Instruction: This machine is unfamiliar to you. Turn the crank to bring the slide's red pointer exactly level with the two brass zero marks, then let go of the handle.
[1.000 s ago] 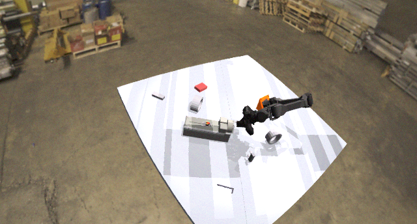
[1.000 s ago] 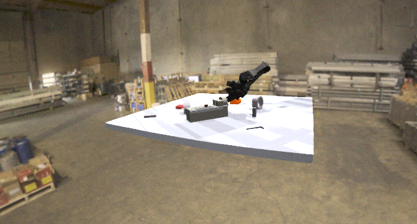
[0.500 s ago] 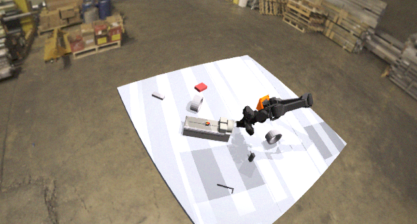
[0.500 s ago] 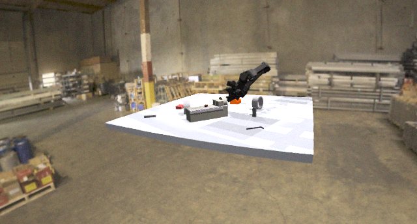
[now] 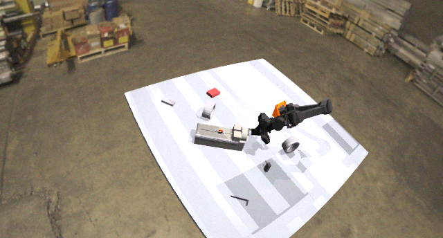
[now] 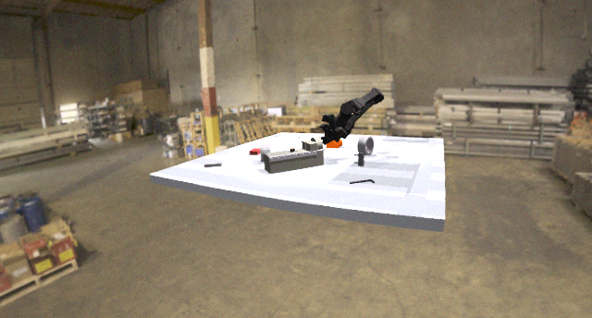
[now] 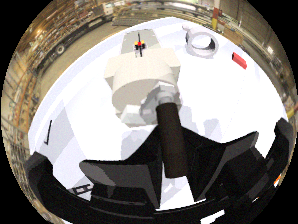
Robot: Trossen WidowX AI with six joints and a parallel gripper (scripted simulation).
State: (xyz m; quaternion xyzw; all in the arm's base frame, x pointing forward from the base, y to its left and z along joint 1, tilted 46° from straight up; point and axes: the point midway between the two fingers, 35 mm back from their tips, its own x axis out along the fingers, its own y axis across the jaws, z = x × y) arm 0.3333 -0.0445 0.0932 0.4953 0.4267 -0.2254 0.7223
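The red pointer is 12 cm ahead of my gripper tip and 11 cm to the right of it. The rest, counted from my gripper tip: hex key (29 cm ahead, 24 cm to the left, 8 cm below); dark crank handle (3 cm above, 1 cm to the left, 1 cm behind); small clip (18 cm to the left, 6 cm below, 6 cm ahead).
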